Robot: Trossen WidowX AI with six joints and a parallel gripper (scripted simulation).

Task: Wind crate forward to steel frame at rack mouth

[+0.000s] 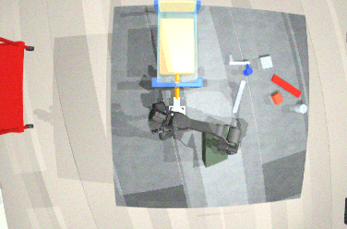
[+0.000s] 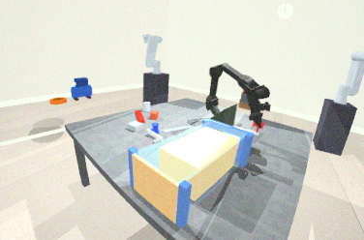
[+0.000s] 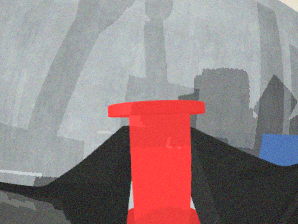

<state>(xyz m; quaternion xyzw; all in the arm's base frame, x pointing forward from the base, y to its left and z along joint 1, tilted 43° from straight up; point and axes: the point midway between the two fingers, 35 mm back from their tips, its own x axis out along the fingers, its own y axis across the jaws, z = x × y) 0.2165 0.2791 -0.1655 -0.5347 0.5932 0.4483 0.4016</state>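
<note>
Now: the winch handle with red grip 50 mm to the right of my gripper tip and 30 mm below it. The rest, counted from my gripper tip: blue frame (170 mm ahead, 140 mm to the right, 30 mm below); white winch (120 mm to the right, 100 mm below, 10 mm behind); clear-panelled cubby (410 mm ahead, 180 mm to the right, 20 mm below).
</note>
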